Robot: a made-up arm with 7 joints. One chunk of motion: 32 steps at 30 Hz.
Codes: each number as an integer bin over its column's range. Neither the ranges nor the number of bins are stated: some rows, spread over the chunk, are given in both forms.
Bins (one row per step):
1: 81 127 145 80 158 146
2: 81 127 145 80 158 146
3: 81 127 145 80 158 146
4: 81 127 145 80 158 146
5: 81 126 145 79 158 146
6: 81 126 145 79 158 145
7: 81 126 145 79 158 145
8: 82 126 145 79 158 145
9: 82 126 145 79 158 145
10: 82 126 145 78 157 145
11: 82 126 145 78 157 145
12: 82 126 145 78 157 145
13: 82 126 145 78 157 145
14: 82 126 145 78 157 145
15: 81 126 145 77 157 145
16: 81 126 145 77 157 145
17: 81 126 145 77 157 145
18: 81 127 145 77 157 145
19: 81 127 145 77 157 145
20: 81 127 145 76 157 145
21: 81 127 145 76 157 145
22: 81 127 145 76 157 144
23: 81 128 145 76 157 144
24: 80 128 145 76 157 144
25: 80 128 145 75 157 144
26: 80 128 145 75 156 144
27: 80 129 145 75 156 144
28: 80 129 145 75 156 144
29: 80 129 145 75 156 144
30: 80 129 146 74 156 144
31: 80 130 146 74 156 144
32: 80 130 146 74 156 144
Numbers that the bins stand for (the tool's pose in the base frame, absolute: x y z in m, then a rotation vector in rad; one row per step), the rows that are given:
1: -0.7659 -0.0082 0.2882 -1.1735 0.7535 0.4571
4: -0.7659 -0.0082 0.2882 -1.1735 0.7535 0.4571
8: -0.7494 -0.0247 0.2882 -1.1982 0.7535 0.4324
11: -0.7494 -0.0247 0.2882 -1.2229 0.7288 0.4324
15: -0.7659 -0.0247 0.2882 -1.2476 0.7288 0.4324
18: -0.7659 -0.0082 0.2882 -1.2476 0.7288 0.4324
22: -0.7659 -0.0082 0.2882 -1.2724 0.7288 0.4076
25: -0.7824 0.0082 0.2882 -1.2971 0.7288 0.4076
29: -0.7824 0.0247 0.2882 -1.2971 0.7041 0.4076
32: -0.7824 0.0412 0.3047 -1.3218 0.7041 0.4076
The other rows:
2: -0.7659 -0.0082 0.2882 -1.1735 0.7535 0.4571
3: -0.7659 -0.0082 0.2882 -1.1735 0.7535 0.4571
5: -0.7659 -0.0247 0.2882 -1.1982 0.7535 0.4571
6: -0.7659 -0.0247 0.2882 -1.1982 0.7535 0.4324
7: -0.7659 -0.0247 0.2882 -1.1982 0.7535 0.4324
9: -0.7494 -0.0247 0.2882 -1.1982 0.7535 0.4324
10: -0.7494 -0.0247 0.2882 -1.2229 0.7288 0.4324
12: -0.7494 -0.0247 0.2882 -1.2229 0.7288 0.4324
13: -0.7494 -0.0247 0.2882 -1.2229 0.7288 0.4324
14: -0.7494 -0.0247 0.2882 -1.2229 0.7288 0.4324
16: -0.7659 -0.0247 0.2882 -1.2476 0.7288 0.4324
17: -0.7659 -0.0247 0.2882 -1.2476 0.7288 0.4324
19: -0.7659 -0.0082 0.2882 -1.2476 0.7288 0.4324
20: -0.7659 -0.0082 0.2882 -1.2724 0.7288 0.4324
21: -0.7659 -0.0082 0.2882 -1.2724 0.7288 0.4324
23: -0.7659 0.0082 0.2882 -1.2724 0.7288 0.4076
24: -0.7824 0.0082 0.2882 -1.2724 0.7288 0.4076
26: -0.7824 0.0082 0.2882 -1.2971 0.7041 0.4076
27: -0.7824 0.0247 0.2882 -1.2971 0.7041 0.4076
28: -0.7824 0.0247 0.2882 -1.2971 0.7041 0.4076
30: -0.7824 0.0247 0.3047 -1.3218 0.7041 0.4076
31: -0.7824 0.0412 0.3047 -1.3218 0.7041 0.4076

